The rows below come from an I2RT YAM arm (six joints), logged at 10 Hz.
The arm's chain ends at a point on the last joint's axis. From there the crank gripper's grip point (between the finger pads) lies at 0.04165 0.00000 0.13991 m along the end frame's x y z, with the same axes.
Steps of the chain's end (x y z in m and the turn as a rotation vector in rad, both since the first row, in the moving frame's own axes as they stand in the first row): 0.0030, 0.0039, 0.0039, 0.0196, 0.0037, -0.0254; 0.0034, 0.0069, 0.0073, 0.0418, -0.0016, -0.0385; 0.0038, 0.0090, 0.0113, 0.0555, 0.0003, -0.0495; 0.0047, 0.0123, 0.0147, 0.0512, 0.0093, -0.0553
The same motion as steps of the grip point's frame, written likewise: 0.0035, 0.0001, 0.0037, 0.0196, 0.0037, -0.0254; 0.0030, -0.0005, 0.0072, 0.0418, -0.0016, -0.0385; 0.0036, -0.0008, 0.0110, 0.0555, 0.0003, -0.0495; 0.0057, 0.0028, 0.0141, 0.0512, 0.0093, -0.0553
